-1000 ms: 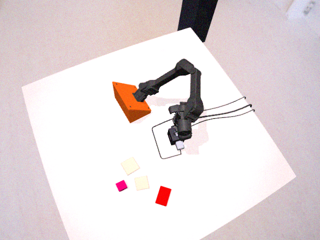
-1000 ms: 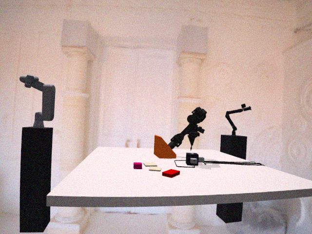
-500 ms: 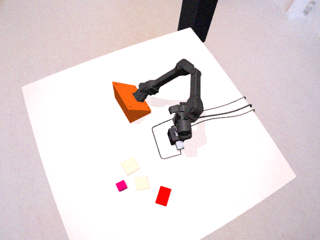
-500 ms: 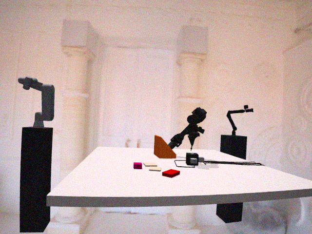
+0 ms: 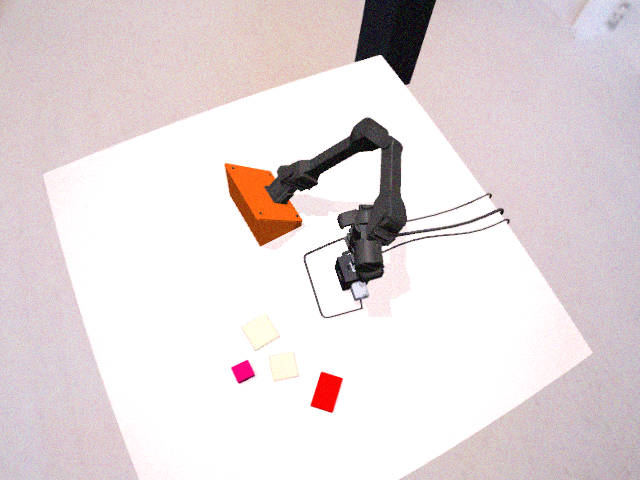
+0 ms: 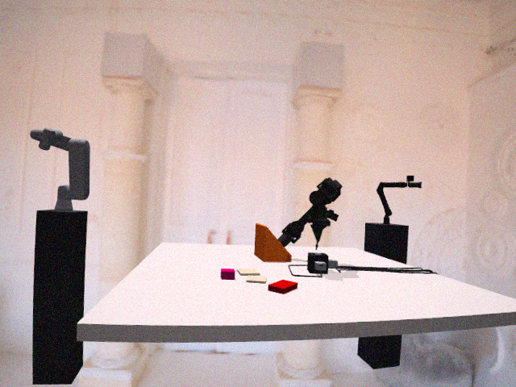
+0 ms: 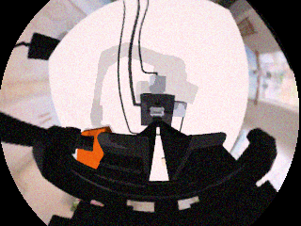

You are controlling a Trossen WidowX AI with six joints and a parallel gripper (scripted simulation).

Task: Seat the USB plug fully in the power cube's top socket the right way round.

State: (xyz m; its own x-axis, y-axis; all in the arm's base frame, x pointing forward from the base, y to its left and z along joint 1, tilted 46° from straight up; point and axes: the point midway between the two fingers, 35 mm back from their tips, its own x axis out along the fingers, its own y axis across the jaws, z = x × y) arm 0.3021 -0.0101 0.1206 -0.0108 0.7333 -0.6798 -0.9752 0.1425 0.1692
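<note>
My gripper tip is now 20 mm above the USB plug. Also, from my gripper tip: red block (250 mm ahead, 230 mm to the right, 120 mm below); magenta block (100 mm ahead, 400 mm to the right, 110 mm below).
</note>
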